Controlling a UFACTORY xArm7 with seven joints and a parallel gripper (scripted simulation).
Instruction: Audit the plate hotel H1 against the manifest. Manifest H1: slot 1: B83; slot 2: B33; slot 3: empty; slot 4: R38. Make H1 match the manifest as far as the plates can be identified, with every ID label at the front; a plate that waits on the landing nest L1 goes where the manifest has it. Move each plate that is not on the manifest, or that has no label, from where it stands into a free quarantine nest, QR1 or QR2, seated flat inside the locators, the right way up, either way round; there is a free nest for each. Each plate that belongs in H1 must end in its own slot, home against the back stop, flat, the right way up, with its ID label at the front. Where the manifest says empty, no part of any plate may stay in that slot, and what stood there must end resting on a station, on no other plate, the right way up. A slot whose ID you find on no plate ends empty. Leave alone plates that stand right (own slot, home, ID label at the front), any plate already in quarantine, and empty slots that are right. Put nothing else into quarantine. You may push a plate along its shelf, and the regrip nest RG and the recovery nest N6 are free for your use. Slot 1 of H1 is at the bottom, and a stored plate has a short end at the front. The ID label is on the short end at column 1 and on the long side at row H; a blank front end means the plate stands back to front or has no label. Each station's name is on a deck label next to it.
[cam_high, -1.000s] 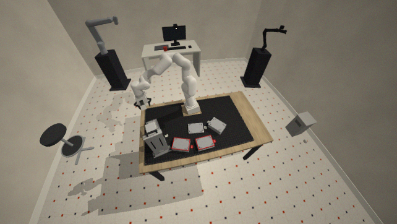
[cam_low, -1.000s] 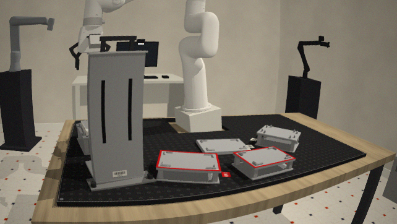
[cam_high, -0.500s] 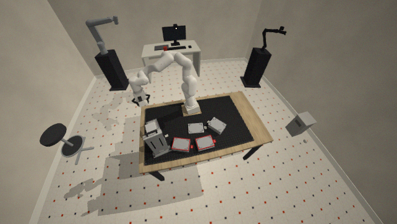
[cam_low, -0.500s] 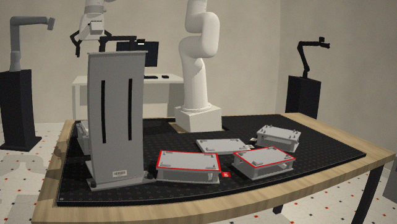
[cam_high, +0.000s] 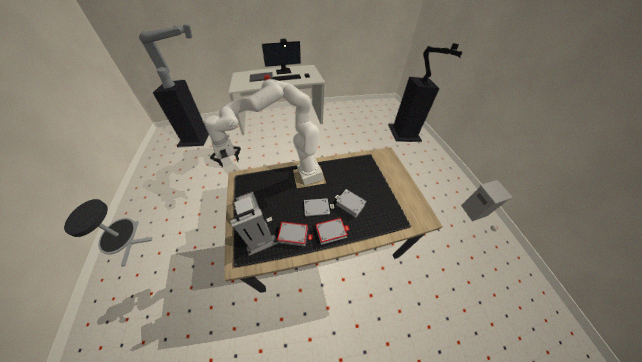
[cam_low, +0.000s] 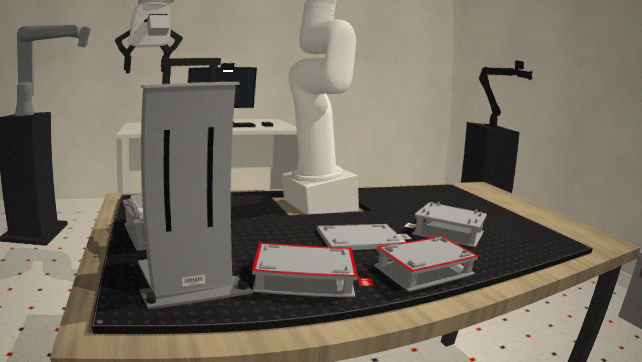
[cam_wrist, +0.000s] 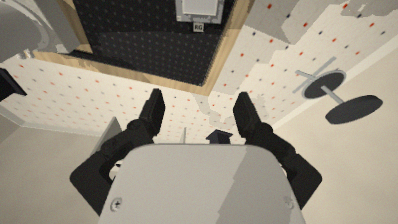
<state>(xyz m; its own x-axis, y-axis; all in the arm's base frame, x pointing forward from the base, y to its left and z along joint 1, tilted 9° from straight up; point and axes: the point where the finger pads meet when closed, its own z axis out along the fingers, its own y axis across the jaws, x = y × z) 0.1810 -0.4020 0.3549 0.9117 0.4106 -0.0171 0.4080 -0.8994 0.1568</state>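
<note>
My gripper is now 30 cm above the regrip nest RG, 9 cm short of it and 4 cm to the right of it. The rest, counted from my hand: black plate (26 cm ahead, 19 cm below, 12 cm to the left); then RG deck label (36 cm below); then plate hotel H1 (34 cm ahead, 20 cm below, 15 cm to the left).
</note>
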